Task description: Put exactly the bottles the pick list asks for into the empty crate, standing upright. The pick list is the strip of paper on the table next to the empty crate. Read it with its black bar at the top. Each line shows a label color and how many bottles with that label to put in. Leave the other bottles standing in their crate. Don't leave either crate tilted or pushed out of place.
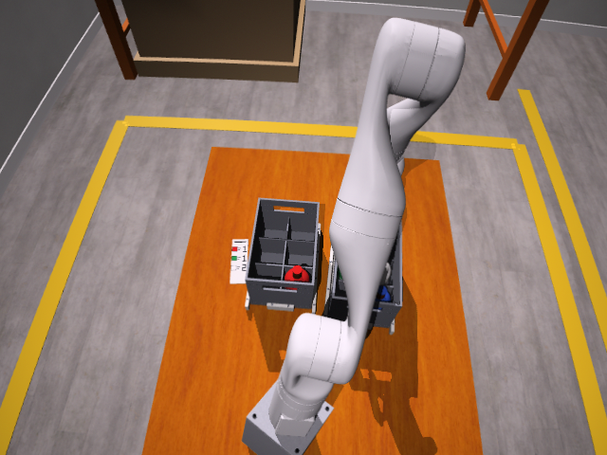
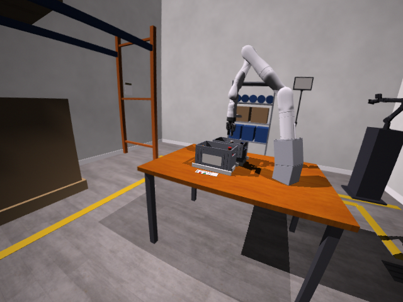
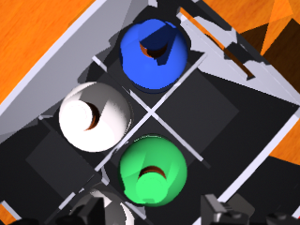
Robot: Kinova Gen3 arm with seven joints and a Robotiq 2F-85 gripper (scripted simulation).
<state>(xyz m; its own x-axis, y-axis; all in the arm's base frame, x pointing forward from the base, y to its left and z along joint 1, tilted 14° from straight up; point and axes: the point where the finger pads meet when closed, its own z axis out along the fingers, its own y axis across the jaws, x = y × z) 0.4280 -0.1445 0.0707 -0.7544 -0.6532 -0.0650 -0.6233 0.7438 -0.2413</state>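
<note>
The green bottle lies 150 mm below my hand. Also, from my hand: pick list: 60 mm ahead, 340 mm to the left, 240 mm below; blue bottle: 100 mm behind, 80 mm to the right, 150 mm below; red bottle: 50 mm behind, 150 mm to the left, 150 mm below.
</note>
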